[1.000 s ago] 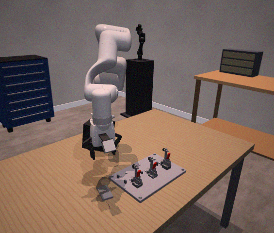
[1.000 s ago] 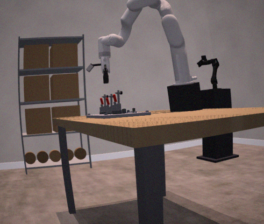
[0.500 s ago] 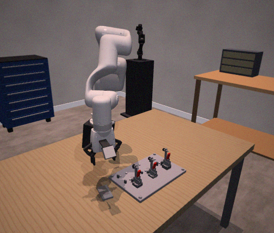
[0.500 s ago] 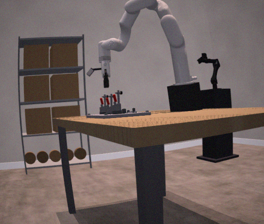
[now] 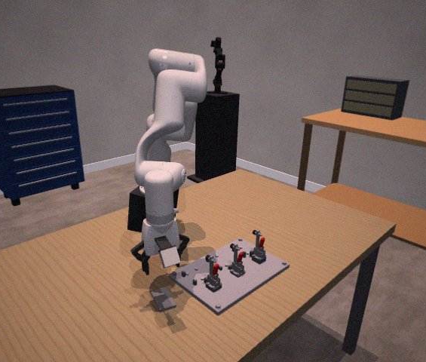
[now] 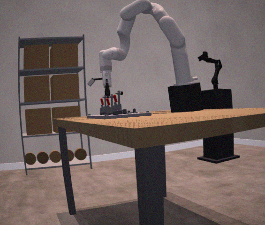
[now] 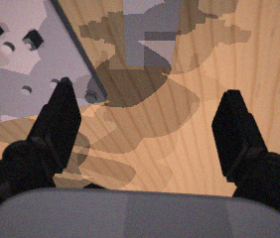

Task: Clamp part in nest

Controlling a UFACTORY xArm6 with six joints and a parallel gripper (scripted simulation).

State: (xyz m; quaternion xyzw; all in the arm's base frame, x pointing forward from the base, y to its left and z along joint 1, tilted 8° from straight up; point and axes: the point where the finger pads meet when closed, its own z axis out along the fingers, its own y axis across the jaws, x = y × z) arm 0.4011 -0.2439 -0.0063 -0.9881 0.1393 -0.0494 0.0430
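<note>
The grey block part lies 120 mm below my hand. From my hand the other things lie so: grey fixture plate 250 mm to the left, 120 mm below, 40 mm ahead.
</note>
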